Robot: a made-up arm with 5 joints. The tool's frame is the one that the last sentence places.
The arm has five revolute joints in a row. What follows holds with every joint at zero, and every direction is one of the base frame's.
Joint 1 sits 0.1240 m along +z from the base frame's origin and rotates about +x.
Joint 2 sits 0.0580 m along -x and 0.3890 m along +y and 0.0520 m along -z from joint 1 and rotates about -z.
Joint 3 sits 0.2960 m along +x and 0.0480 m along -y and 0.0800 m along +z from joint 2 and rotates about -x.
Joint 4 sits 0.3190 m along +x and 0.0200 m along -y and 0.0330 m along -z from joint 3 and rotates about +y.
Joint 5 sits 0.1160 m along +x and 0.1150 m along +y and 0.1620 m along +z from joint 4 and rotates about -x.
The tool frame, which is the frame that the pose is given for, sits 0.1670 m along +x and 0.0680 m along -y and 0.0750 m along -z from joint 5; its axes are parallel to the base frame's.
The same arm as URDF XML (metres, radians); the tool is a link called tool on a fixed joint. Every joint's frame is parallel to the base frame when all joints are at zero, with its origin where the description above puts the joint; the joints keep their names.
<robot name="arm">
<joint name="joint 1" type="continuous"><parent link="base"/><child link="link1"/><origin xyz="0 0 0.124"/><axis xyz="1 0 0"/></joint>
<joint name="joint 2" type="continuous"><parent link="link1"/><child link="link2"/><origin xyz="-0.058 0.389 -0.052"/><axis xyz="0 0 -1"/></joint>
<joint name="joint 3" type="continuous"><parent link="link2"/><child link="link3"/><origin xyz="0.296 -0.048 0.08"/><axis xyz="-1 0 0"/></joint>
<joint name="joint 4" type="continuous"><parent link="link3"/><child link="link4"/><origin xyz="0.319 -0.02 -0.033"/><axis xyz="0 1 0"/></joint>
<joint name="joint 5" type="continuous"><parent link="link4"/><child link="link5"/><origin xyz="0.116 0.115 0.162"/><axis xyz="-1 0 0"/></joint>
<joint name="tool_fixed" type="fixed"><parent link="link5"/><child link="tool"/><origin xyz="0.167 -0.068 -0.075"/></joint>
<link name="base"/>
<link name="link1"/>
<link name="link2"/>
<link name="link3"/>
<link name="link4"/>
<link name="link5"/>
<link name="tool"/>
</robot>

